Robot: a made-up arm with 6 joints.
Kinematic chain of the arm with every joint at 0, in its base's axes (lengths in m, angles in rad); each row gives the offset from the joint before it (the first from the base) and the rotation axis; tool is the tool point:
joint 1: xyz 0 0 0.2 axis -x
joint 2: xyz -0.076 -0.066 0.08 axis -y
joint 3: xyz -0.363 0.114 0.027 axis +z
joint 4: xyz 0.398 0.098 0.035 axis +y
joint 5: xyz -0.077 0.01 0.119 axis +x
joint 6: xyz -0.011 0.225 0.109 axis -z
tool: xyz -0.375 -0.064 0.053
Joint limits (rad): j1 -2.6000..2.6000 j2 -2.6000..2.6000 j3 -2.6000..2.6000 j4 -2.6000..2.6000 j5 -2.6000..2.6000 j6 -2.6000..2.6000
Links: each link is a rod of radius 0.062 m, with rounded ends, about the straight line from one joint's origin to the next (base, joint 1, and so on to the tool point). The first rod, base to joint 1, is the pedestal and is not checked.
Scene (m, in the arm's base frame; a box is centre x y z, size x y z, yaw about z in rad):
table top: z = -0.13
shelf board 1: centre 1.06 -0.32 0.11 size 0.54 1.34 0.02 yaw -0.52
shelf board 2: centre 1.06 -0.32 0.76 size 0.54 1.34 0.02 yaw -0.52
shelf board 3: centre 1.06 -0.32 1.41 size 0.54 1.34 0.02 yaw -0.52
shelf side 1: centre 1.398 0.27 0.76 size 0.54 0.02 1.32 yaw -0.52
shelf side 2: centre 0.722 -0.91 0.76 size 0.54 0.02 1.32 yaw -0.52
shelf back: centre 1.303 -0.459 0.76 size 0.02 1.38 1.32 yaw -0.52
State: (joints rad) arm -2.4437 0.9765 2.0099 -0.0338 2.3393 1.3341
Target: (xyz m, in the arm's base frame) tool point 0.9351 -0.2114 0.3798
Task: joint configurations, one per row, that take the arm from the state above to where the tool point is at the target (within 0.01 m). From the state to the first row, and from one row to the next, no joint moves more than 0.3 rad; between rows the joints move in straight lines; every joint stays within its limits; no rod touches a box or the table.
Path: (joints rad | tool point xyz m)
1: -2.4561 1.1332 2.0755 -0.3189 2.2280 1.2500 | -0.4744 -0.3095 0.1731
2: -2.4685 1.2898 2.1410 -0.6041 2.1167 1.1659 | -0.3787 -0.1699 0.1614
3: -2.4809 1.4465 2.2066 -0.8892 2.0054 1.0818 | -0.2237 -0.0682 0.1620
4: -2.4933 1.6031 2.2722 -1.1743 1.8941 0.9977 | -0.0292 -0.0169 0.1744
5: -2.5057 1.7598 2.3377 -1.4595 1.7828 0.9136 | 0.1834 -0.0157 0.1990
6: -2.5180 1.9165 2.4033 -1.7446 1.6715 0.8295 | 0.3955 -0.0532 0.2358
7: -2.5304 2.0731 2.4689 -2.0297 1.5602 0.7454 | 0.5952 -0.1108 0.2825
8: -2.5428 2.2298 2.5344 -2.3149 1.4489 0.6613 | 0.7760 -0.1690 0.3333
9: -2.5552 2.3865 2.6000 -2.6000 1.3376 0.5771 | 0.9351 -0.2114 0.3798

